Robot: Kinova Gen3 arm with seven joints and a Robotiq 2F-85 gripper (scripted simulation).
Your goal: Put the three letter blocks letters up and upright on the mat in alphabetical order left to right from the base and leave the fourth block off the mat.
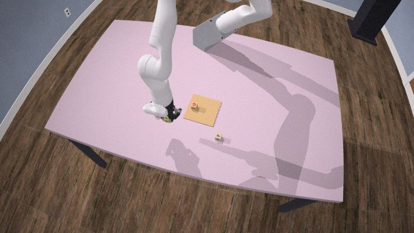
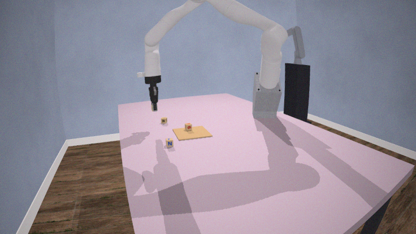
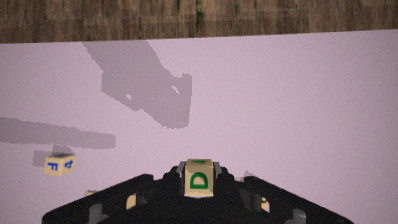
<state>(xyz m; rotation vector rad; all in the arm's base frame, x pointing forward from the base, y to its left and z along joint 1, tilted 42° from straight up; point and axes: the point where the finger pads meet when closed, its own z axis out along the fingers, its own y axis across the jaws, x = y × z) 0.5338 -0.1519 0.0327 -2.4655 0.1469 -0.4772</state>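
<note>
Now: the tan mat 14 cm behind my hand, 11 cm to the left of it and 10 cm below it. The rest, counted from my hand: blue N block 2 cm behind, 22 cm to the left, 9 cm below; then green D block 1 cm below.
</note>
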